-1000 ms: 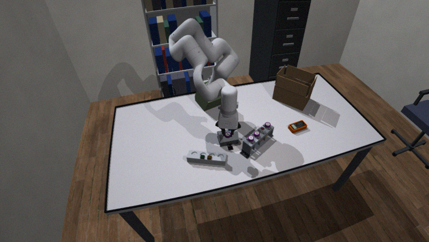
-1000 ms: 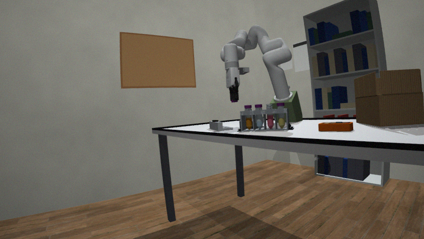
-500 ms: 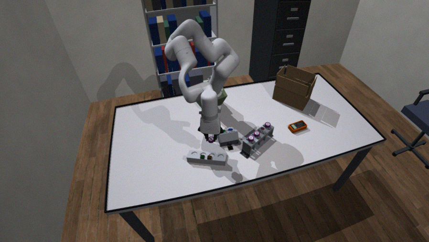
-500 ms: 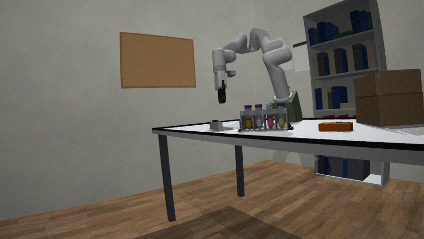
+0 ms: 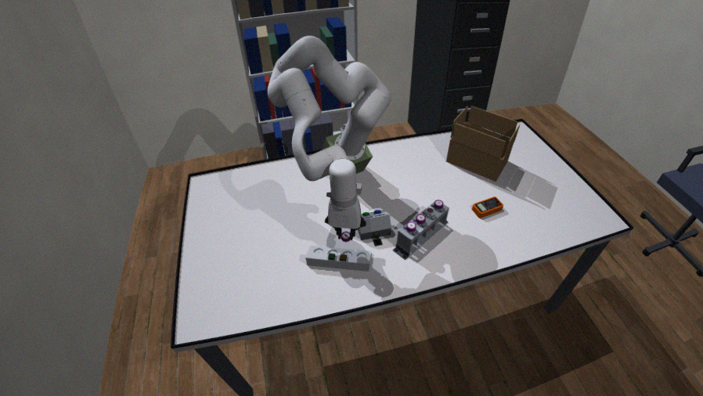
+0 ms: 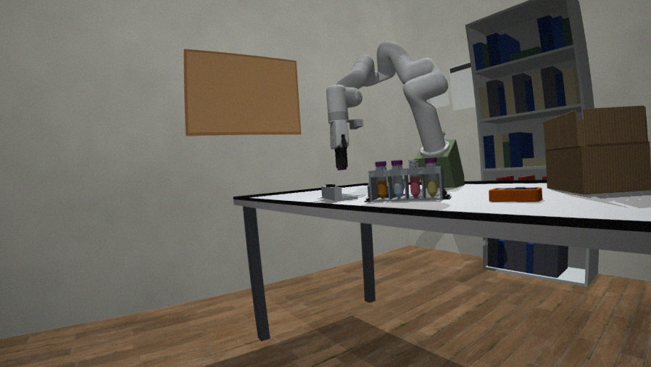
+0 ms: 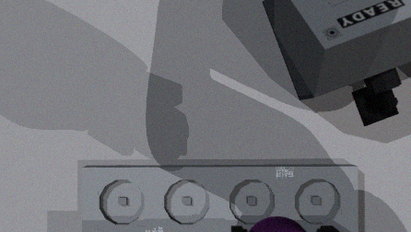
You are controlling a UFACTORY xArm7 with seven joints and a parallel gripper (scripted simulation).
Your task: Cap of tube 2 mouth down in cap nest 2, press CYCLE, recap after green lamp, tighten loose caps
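My gripper is now 170 mm to the right of the blue key, 100 mm past it and 70 mm above it. The rest, counted from my hand: cap marked 1: 370 mm to the left, 20 mm below; key housing: 140 mm to the left, 80 mm below, 80 mm behind; green key: 120 mm to the left, 110 mm behind, 70 mm below.
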